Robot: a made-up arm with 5 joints.
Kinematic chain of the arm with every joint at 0, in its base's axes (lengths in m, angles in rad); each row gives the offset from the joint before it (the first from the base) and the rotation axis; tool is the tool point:
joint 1: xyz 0 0 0.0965 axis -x
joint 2: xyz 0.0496 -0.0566 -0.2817 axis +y
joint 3: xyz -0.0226 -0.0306 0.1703 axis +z
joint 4: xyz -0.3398 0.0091 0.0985 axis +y
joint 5: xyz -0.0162 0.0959 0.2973 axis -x
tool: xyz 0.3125 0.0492 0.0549
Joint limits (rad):
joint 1: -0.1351..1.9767
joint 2: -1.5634..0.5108
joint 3: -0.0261..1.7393
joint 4: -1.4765..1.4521
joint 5: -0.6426..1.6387
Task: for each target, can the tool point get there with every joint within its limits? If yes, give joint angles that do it. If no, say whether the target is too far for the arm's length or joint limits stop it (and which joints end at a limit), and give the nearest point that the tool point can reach.
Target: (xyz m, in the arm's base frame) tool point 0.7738 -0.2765 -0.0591
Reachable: no: joint limits stop it (at a limit: joint 1, joint 2, joint 3) | nearest point 0.3088 -0.0453 0.0605 | short by 0.533 m
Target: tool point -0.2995 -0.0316 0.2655
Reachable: yes | joints 0.4810 -0.3276 1.5877 0.1073 1.1966
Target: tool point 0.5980 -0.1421 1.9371
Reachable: no: too far | nearest point 0.3263 -0.0628 0.9104 | short by 1.065 m
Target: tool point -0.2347 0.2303 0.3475
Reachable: yes | joints 0.9535 -0.1471 1.0018 -0.0922 -0.0655
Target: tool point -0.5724 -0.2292 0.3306
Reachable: yes | joints 0.4845 -0.6902 1.4185 -0.5598 0.6375
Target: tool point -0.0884 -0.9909 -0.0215
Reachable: no: joint limits stop it (at a limit: joint 1, joint 3, joint 4) | nearest point -0.2020 -0.8057 0.2514 | short by 0.349 m
